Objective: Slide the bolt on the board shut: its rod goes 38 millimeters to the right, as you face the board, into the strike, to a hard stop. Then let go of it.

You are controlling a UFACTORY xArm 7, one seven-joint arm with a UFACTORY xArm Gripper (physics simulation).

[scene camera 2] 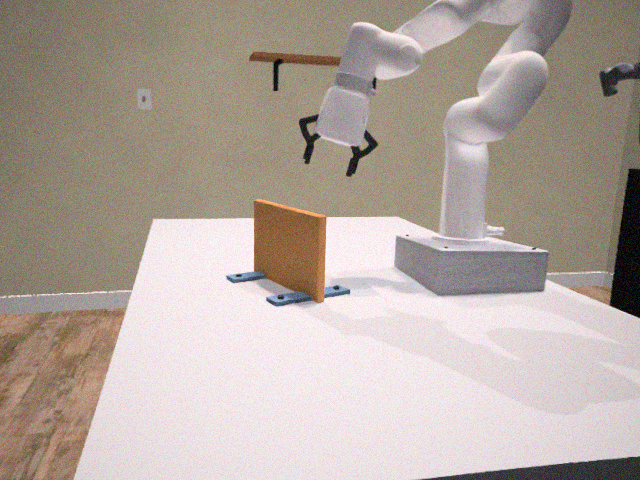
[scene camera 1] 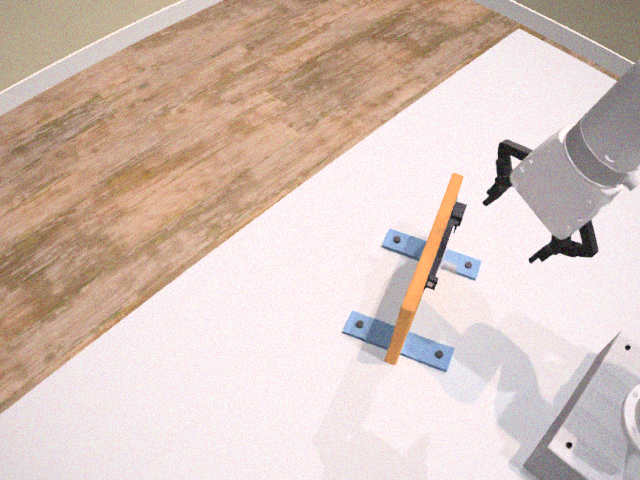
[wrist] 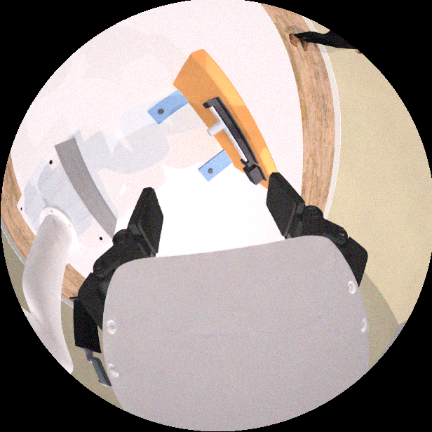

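Where they show: gripper, fingertip midpoint: (scene camera 2: 327, 170) (scene camera 1: 512, 228); arm's base, link origin: (scene camera 2: 460, 240).
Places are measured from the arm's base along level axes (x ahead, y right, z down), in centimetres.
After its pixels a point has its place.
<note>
The orange board (scene camera 1: 418, 279) {z -8.5, x 36.2, y -15.3 cm} (scene camera 2: 289, 248) {z -0.5, x 39.5, y -10.8 cm} (wrist: 192, 82) stands upright on two blue feet. The bolt's dark housing (scene camera 1: 440, 253) {z -6.1, x 38.2, y -8.3 cm} (wrist: 235, 124) runs along the face toward the robot base. Its pale knob (scene camera 1: 448, 266) {z -5.5, x 36.1, y -8.6 cm} (wrist: 216, 128) sticks out nearer the left end, as one faces the board. A dark block (scene camera 1: 458, 212) {z -6.1, x 41.8, y -0.5 cm} (wrist: 255, 173), apparently the strike, sits at the right end. Whether the rod's tip is inside it cannot be told. The bolt is hidden behind the board in scene camera 2. My gripper (scene camera 1: 508, 231) {z -15.9, x 31.5, y -4.7 cm} (scene camera 2: 328, 167) {z -15.9, x 31.5, y -4.7 cm} (wrist: 213, 193) is open and empty, above and apart from the board, on the bolt side.
Blue feet (scene camera 1: 359, 333) {z 7.3, x 40.4, y -20.0 cm} (scene camera 2: 244, 277) {z 7.3, x 48.6, y -4.2 cm} (wrist: 161, 111) extend from both sides of the board's bottom, on the white table (scene camera 1: 206, 361) {z 8.1, x 51.1, y -41.1 cm} (scene camera 2: 206, 387) {z 8.1, x 52.1, y -53.3 cm}. The grey robot base (scene camera 2: 480, 268) {z 2.7, x 0.8, y -14.4 cm} (wrist: 82, 185) stands on the bolt side. A wooden wall shelf (scene camera 2: 294, 58) is behind the arm.
</note>
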